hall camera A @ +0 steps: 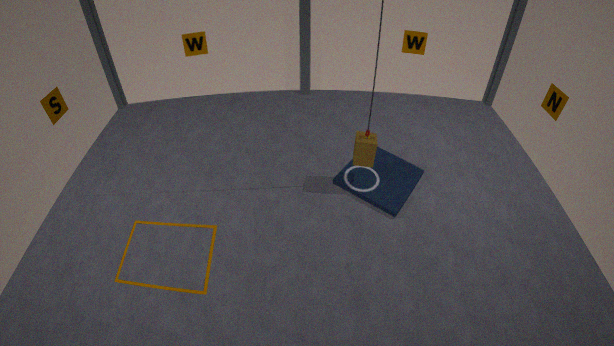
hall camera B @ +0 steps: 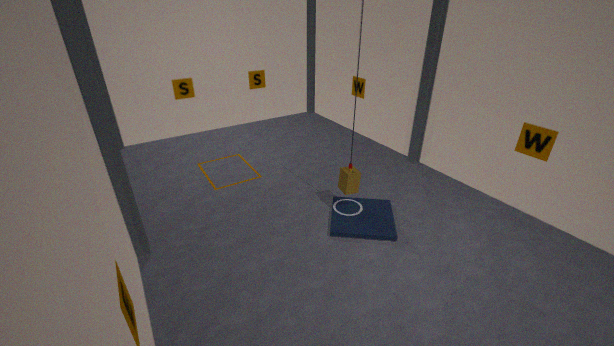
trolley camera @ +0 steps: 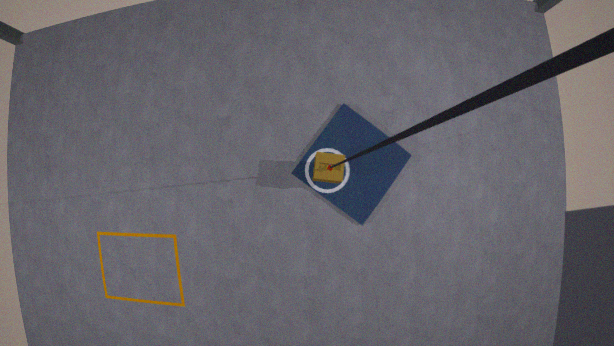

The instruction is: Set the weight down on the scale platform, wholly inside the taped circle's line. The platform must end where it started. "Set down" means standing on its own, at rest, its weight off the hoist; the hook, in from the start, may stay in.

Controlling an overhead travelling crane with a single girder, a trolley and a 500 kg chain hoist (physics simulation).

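The yellow box-shaped weight (hall camera A: 365, 154) (hall camera B: 349, 182) (trolley camera: 320, 175) hangs upright from the red hook (hall camera A: 367, 133) (hall camera B: 350, 165) (trolley camera: 330, 167), which is in its top. It hangs above the blue scale platform (hall camera A: 399, 175) (hall camera B: 377, 221) (trolley camera: 370, 170), with a gap beneath it. In the trolley view its outline lies inside the white taped circle (hall camera A: 361, 191) (hall camera B: 348, 215) (trolley camera: 327, 191), a little nearer the circle's right side. In the hall camera A view its base shows just behind the circle. The platform lies flat on the floor.
A yellow-orange taped rectangle (hall camera A: 176, 224) (hall camera B: 238, 182) (trolley camera: 137, 234) is on the floor, away from the platform towards the S wall. The weight's shadow (hall camera A: 319, 184) (trolley camera: 275, 174) falls on the floor beside the platform's circle corner. Walls with grey posts stand around.
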